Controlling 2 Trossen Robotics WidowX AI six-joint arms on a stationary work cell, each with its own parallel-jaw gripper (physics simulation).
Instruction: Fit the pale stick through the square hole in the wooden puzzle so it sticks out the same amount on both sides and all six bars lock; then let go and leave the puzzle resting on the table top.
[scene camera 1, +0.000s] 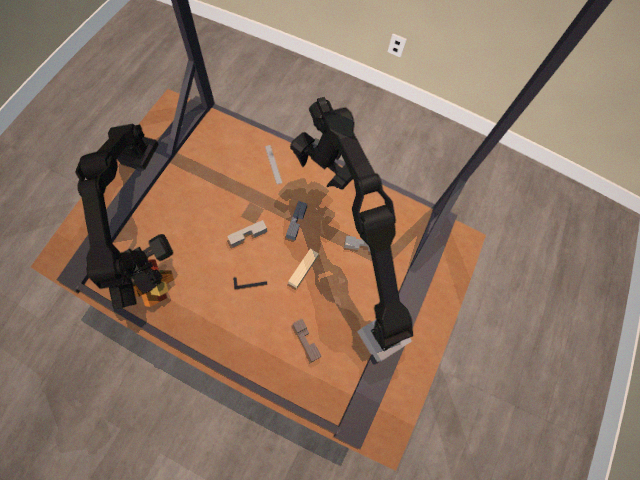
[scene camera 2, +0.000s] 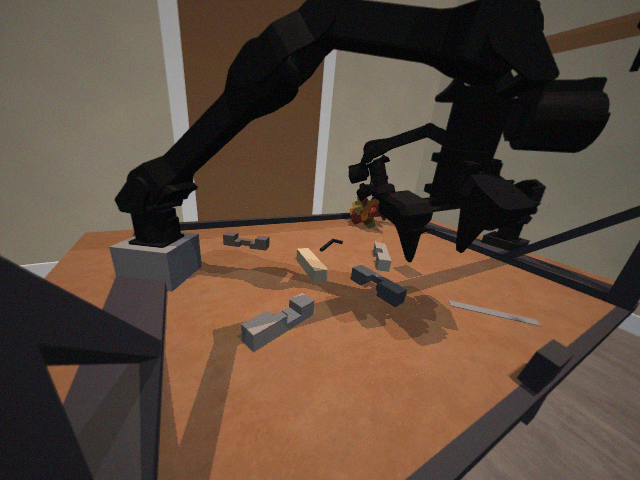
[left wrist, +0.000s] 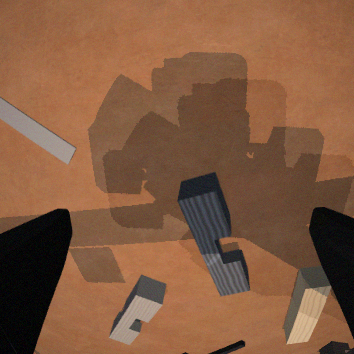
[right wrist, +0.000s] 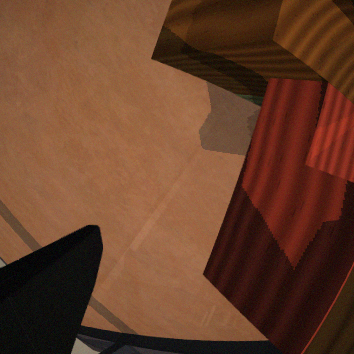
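Observation:
The pale stick (scene camera 1: 302, 268) (scene camera 2: 311, 264) (left wrist: 306, 315) lies flat on the table, apart from both grippers. The puzzle (scene camera 1: 159, 290) (scene camera 2: 364, 211) (right wrist: 285, 135), a cluster of red, orange, yellow and green bars, sits near the table edge, at the lower left in scene camera 1. Its square hole cannot be made out. My left gripper (scene camera 1: 317, 173) (scene camera 2: 435, 255) (left wrist: 194, 222) is open and empty, high over the table, with the dark blue notched bar between its fingertips in the left wrist view. My right gripper (scene camera 1: 142, 272) is open close over the puzzle; one finger shows in the right wrist view.
Loose notched bars lie around the stick: dark blue (scene camera 1: 299, 209) (scene camera 2: 390, 290) (left wrist: 202, 215), whitish (scene camera 1: 238, 237) (scene camera 2: 383, 260), grey (scene camera 1: 353, 242) (scene camera 2: 258, 328) and brown (scene camera 1: 312, 352) (scene camera 2: 261, 242). A black L-shaped key (scene camera 1: 252, 284) and flat grey strip (scene camera 1: 273, 164) (scene camera 2: 493, 313) (left wrist: 35, 131) also lie there.

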